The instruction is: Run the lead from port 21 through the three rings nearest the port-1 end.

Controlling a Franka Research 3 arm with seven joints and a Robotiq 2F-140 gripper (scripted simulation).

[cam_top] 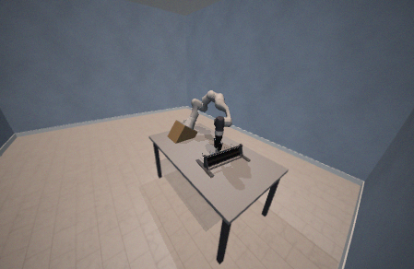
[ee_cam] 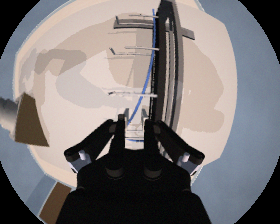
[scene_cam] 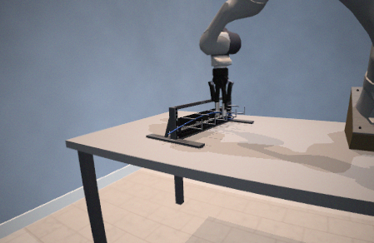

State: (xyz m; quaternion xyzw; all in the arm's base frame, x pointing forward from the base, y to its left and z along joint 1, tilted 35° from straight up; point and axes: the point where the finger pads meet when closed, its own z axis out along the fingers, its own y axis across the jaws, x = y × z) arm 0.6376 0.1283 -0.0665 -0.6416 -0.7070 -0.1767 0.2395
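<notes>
My gripper is now 60 mm short of the black rack, 50 mm to the right of it and 30 mm above it.
</notes>
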